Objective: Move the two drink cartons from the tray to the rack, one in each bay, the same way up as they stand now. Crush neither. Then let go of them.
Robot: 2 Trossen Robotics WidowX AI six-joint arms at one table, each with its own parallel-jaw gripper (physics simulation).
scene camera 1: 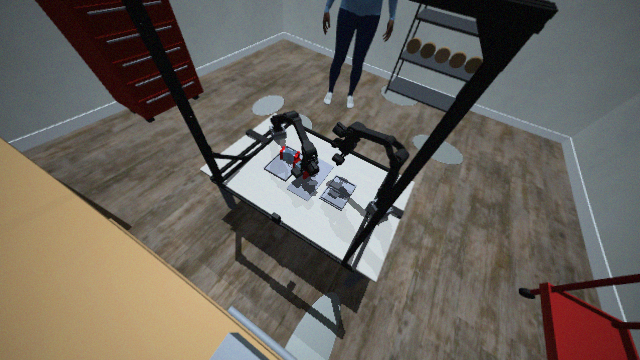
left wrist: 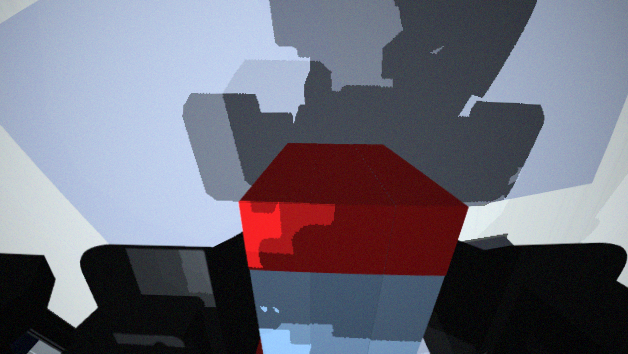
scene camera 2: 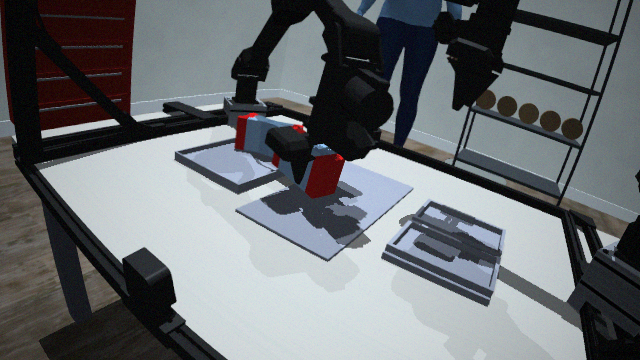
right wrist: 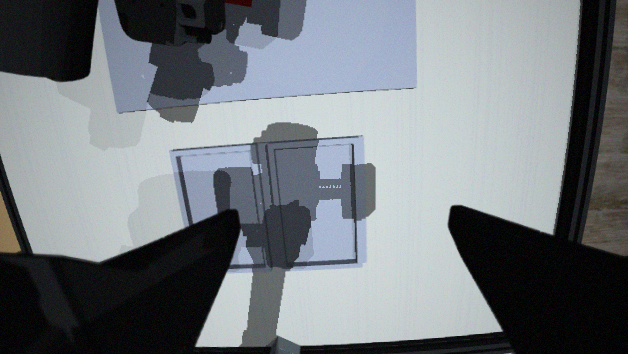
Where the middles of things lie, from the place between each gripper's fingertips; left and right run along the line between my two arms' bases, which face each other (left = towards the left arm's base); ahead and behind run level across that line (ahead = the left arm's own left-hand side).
I see my right gripper 100 mm past the flat grey mat point(scene camera 2: 323, 226), 120 mm to the right of it and 200 mm above it. From my right hand the other things lie so: grey tray point(scene camera 2: 239, 170) 140 mm behind, 320 mm to the left, 190 mm below.
The grey tray lies 20 mm behind my left hand, 150 mm to the left of it and 10 mm below it. Also, from my left hand: flat grey mat: 30 mm ahead, 50 mm to the right, 10 mm below.
